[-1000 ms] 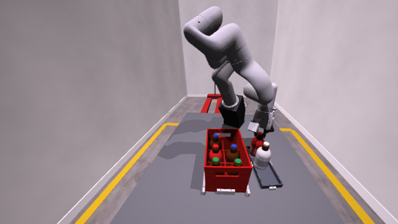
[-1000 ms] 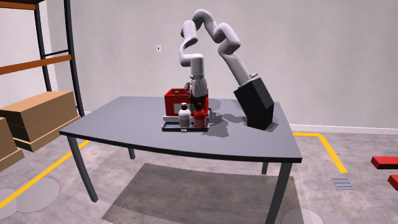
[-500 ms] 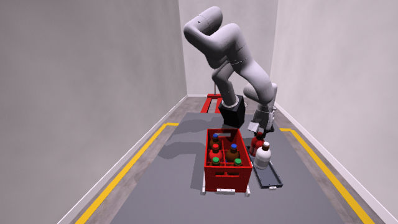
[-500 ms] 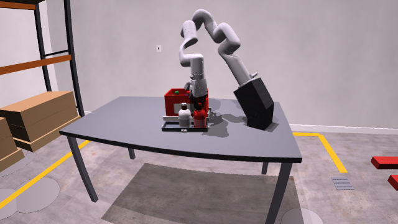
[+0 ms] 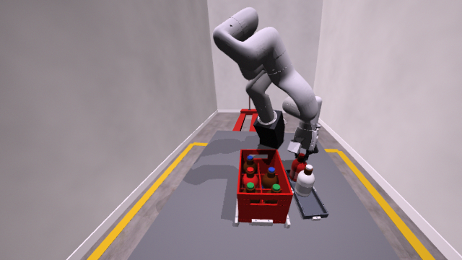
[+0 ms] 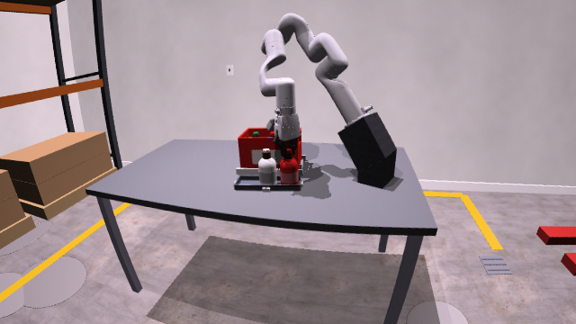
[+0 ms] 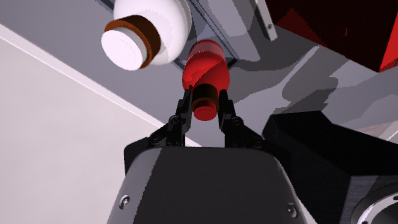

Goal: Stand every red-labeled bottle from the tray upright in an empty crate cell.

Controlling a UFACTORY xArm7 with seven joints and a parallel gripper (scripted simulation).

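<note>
Now: the white bottle 90 mm ahead of my hand and 70 mm below it. Round my hand: red crate (100 mm ahead, 210 mm to the right, 70 mm below); then dark tray (90 mm ahead, 140 mm below).
</note>
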